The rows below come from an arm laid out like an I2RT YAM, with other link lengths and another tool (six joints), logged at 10 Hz.
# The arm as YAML. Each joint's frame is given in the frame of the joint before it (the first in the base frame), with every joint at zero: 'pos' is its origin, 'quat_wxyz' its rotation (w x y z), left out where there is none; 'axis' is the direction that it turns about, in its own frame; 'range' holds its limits. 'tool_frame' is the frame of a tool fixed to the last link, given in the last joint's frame.
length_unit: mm
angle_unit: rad
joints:
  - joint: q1
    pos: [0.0, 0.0, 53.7]
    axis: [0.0, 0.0, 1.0]
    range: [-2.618, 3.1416]
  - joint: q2
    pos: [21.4, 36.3, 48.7]
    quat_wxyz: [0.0, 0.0, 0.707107, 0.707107]
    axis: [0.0, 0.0, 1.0]
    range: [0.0, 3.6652]
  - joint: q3
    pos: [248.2, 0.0, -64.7]
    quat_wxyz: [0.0, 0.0, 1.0, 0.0]
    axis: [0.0, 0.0, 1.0]
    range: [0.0, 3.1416]
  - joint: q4
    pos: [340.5, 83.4, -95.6]
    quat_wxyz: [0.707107, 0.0, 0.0, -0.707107]
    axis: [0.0, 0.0, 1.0]
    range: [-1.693, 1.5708]
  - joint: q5
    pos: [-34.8, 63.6, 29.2]
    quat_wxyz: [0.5, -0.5, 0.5, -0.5]
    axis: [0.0, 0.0, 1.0]
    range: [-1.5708, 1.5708]
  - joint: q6
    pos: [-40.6, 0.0, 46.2]
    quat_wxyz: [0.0, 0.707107, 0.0, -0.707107]
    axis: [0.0, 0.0, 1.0]
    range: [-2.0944, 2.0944]
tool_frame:
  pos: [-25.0, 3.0, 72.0]
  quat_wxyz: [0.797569, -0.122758, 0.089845, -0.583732]
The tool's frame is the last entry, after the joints.
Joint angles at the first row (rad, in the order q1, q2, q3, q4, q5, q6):
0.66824 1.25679 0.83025 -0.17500 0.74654 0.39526
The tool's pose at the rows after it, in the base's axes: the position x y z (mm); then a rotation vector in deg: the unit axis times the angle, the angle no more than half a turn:
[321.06 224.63 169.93 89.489 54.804 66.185]
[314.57 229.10 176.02 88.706 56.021 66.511]
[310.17 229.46 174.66 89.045 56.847 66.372]
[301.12 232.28 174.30 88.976 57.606 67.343]
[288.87 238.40 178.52 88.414 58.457 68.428]
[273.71 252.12 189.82 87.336 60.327 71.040]
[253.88 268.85 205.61 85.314 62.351 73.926]
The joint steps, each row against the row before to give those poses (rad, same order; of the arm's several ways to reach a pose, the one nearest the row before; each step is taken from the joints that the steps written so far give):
0.03211 -0.02247 0.00907 -0.01901 0.01781 -0.01059
0.02132 -0.01270 0.00793 -0.02347 0.00652 -0.00635
0.00674 -0.00981 -0.00632 -0.01786 -0.00520 0.00821
0.02101 -0.02535 -0.01945 -0.00665 -0.00041 0.00742
0.03721 -0.02467 -0.00673 -0.02026 0.01450 0.00989
0.05662 -0.01889 0.01510 -0.02392 0.00776 0.00377
0.07631 -0.01417 0.02806 -0.02877 0.02624 -0.00108

